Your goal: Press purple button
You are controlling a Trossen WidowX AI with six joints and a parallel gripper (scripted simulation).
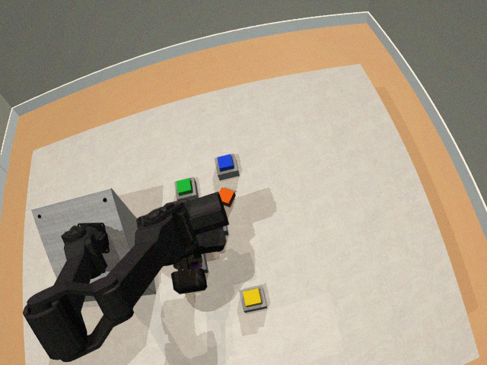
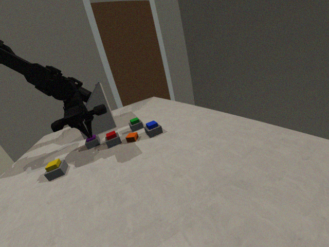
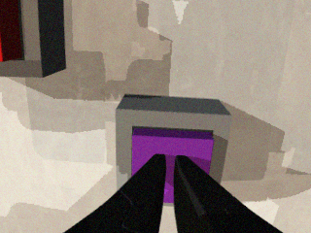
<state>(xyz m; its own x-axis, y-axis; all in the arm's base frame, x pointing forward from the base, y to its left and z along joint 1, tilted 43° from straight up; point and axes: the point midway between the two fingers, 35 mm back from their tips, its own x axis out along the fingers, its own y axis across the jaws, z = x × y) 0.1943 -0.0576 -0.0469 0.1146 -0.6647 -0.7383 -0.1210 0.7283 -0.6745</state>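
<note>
Now: the purple button 10 mm below my gripper tip. Round my gripper tip: yellow button 120 mm ahead, 100 mm to the right; then red button 40 mm ahead, 80 mm to the left; then orange block 70 mm ahead, 150 mm to the left, 20 mm below.
</note>
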